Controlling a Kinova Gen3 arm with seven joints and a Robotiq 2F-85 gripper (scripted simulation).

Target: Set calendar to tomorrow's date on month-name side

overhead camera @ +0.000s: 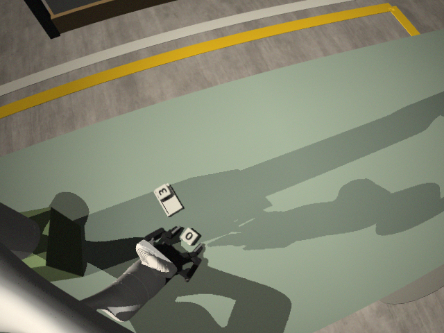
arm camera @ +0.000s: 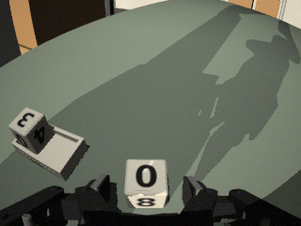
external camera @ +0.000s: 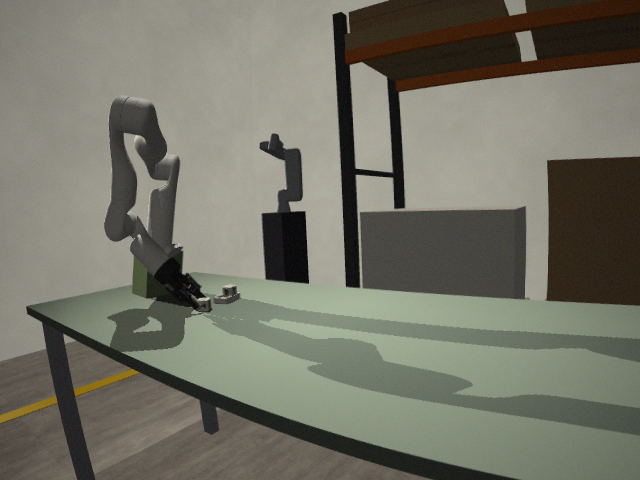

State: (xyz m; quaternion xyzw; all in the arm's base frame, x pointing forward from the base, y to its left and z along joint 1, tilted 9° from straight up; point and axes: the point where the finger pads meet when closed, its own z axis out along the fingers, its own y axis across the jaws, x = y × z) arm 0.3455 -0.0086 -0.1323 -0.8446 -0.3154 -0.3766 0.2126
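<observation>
My gripper is now 1 cm to the right of the white cube, 1 cm short of it and 1 cm above it. The rest, counted from my hand: white tray: 11 cm to the left, 4 cm behind, 1 cm below.
</observation>
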